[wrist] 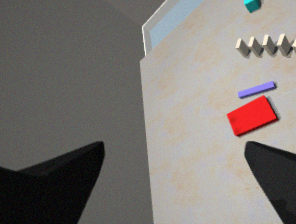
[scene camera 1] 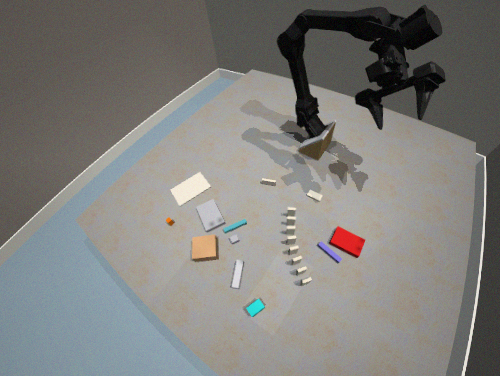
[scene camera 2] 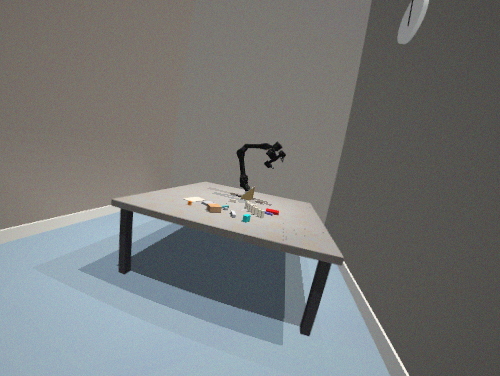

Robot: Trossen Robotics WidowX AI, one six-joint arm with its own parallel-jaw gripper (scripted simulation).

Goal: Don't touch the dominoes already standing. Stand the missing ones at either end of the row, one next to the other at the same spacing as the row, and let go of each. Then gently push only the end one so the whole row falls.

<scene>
My gripper (scene camera 1: pixel 399 124) is open and holds nothing.
My gripper is seen too in the wrist view (wrist: pixel 173 148).
</scene>
